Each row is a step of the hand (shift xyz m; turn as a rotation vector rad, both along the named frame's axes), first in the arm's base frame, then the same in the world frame.
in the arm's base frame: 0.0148 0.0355 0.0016 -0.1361 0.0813 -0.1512
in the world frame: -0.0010 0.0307 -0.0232 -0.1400 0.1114 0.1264
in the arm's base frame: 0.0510 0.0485 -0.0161 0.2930 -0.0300 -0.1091
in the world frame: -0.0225 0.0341 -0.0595 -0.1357 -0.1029 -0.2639
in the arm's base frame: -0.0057 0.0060 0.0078 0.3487 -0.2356 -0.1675
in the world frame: 0.0081 0.0073 0.0032 -0.1923 -0.3164 -0.2609
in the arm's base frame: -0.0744 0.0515 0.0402 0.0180 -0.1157 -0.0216
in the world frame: 0.0454 0.0687 0.0549 -0.0194 -0.1167 0.0134
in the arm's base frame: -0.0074 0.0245 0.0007 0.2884 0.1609 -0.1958
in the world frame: 0.0006 0.0256 0.0010 -0.2279 0.0824 -0.2978
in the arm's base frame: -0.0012 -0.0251 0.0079 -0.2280 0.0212 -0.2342
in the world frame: 0.0088 -0.0239 0.0066 -0.2118 0.0753 0.2382
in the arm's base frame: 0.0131 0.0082 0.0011 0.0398 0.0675 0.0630
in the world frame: -0.0004 0.0047 -0.0148 0.0566 0.0560 -0.0614
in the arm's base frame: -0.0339 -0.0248 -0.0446 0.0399 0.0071 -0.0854
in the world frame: -0.0403 -0.0159 0.0433 -0.0890 -0.0038 -0.0315
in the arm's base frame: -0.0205 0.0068 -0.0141 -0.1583 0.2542 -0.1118
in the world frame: -0.0123 0.0116 0.0195 -0.1045 0.2847 0.1011
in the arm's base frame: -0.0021 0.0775 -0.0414 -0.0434 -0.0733 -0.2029
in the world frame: -0.0436 0.0752 -0.0129 -0.1952 -0.0619 0.0805
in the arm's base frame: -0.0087 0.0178 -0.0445 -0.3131 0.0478 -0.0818
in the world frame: -0.0440 0.0190 0.0085 -0.0529 0.1236 0.2982
